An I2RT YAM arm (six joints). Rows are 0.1 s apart.
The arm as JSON. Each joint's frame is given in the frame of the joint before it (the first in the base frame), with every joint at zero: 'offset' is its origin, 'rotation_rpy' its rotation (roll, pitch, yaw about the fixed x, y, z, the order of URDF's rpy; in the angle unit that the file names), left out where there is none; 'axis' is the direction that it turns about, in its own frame. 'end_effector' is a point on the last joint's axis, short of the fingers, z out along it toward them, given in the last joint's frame.
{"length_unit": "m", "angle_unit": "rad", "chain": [
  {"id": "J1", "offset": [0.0, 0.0, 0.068], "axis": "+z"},
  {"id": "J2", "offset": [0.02, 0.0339, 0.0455], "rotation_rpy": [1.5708, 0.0, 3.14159], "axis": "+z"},
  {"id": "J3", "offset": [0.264, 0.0, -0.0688], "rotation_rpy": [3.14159, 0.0, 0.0], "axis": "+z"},
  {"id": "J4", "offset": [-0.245, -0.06, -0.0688], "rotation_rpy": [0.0, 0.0, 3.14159], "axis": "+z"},
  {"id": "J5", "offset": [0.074, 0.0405, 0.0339], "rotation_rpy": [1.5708, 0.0, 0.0], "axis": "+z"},
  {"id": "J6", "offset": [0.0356, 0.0, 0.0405], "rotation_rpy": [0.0, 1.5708, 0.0], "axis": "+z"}
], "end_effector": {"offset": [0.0, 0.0, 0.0], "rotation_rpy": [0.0, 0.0, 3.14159]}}
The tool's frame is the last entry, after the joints.
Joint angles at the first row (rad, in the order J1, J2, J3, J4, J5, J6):
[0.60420, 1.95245, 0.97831, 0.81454, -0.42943, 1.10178]
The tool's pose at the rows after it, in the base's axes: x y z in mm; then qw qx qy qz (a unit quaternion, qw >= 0):
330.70 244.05 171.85 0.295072 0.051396 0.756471 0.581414
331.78 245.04 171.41 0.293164 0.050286 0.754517 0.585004
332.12 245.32 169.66 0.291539 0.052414 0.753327 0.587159
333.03 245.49 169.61 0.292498 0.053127 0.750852 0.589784
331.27 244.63 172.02 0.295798 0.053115 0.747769 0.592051
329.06 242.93 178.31 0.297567 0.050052 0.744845 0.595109
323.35 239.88 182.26 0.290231 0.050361 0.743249 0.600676
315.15 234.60 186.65 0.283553 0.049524 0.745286 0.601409
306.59 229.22 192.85 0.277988 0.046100 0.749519 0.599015
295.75 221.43 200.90 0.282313 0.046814 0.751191 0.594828
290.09 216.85 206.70 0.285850 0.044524 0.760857 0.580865
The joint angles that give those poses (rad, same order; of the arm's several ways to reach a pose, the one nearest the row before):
[0.59978, 1.95349, 0.97892, 0.80916, -0.42833, 1.09977]
[0.59976, 1.96083, 0.98417, 0.81758, -0.43507, 1.10528]
[0.59978, 1.96775, 0.98350, 0.82862, -0.43602, 1.11323]
[0.59882, 1.97232, 0.98574, 0.83905, -0.43675, 1.11826]
[0.59978, 1.96241, 0.97745, 0.84796, -0.43317, 1.12057]
[0.59903, 1.93967, 0.97069, 0.84210, -0.43790, 1.12019]
[0.59978, 1.91121, 0.94671, 0.84212, -0.45032, 1.13487]
[0.59960, 1.86792, 0.91161, 0.82665, -0.46091, 1.13865]
[0.59979, 1.81619, 0.88078, 0.79150, -0.47087, 1.13208]
[0.59978, 1.74884, 0.83832, 0.76150, -0.46119, 1.12319]
[0.59921, 1.70129, 0.82670, 0.69401, -0.44938, 1.09279]

